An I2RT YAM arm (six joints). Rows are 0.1 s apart.
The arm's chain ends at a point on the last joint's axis. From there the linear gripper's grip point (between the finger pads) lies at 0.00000 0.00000 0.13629 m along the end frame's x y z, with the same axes.
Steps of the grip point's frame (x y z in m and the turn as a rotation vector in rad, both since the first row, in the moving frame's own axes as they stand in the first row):
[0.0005, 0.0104, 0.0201, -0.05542, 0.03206, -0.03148]
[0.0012, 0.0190, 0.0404, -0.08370, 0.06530, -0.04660]
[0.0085, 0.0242, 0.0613, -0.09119, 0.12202, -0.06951]
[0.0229, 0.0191, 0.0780, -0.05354, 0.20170, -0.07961]
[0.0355, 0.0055, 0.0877, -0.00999, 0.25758, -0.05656]
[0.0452, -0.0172, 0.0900, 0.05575, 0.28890, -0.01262]
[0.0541, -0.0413, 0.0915, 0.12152, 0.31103, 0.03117]
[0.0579, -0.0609, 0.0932, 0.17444, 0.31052, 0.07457]
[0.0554, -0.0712, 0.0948, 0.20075, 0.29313, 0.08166]
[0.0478, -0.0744, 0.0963, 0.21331, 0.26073, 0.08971]
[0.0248, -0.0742, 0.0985, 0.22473, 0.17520, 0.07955]
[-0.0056, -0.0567, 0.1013, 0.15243, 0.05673, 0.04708]
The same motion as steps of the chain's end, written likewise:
[-0.0040, 0.0029, 0.0204, -0.05542, 0.03206, -0.03148]
[-0.0079, 0.0078, 0.0412, -0.08370, 0.06530, -0.04660]
[-0.0085, 0.0124, 0.0629, -0.09119, 0.12202, -0.06951]
[-0.0047, 0.0130, 0.0810, -0.05354, 0.20170, -0.07961]
[0.0008, 0.0051, 0.0922, -0.00999, 0.25758, -0.05656]
[0.0064, -0.0095, 0.0959, 0.05575, 0.28890, -0.01262]
[0.0122, -0.0257, 0.0990, 0.12152, 0.31103, 0.03117]
[0.0156, -0.0392, 0.1017, 0.17444, 0.31052, 0.07457]
[0.0152, -0.0461, 0.1033, 0.20075, 0.29313, 0.08166]
[0.0117, -0.0475, 0.1040, 0.21331, 0.26073, 0.08971]
[0.0001, -0.0450, 0.1040, 0.22473, 0.17520, 0.07955]
[-0.0138, -0.0362, 0.1031, 0.15243, 0.05673, 0.04708]

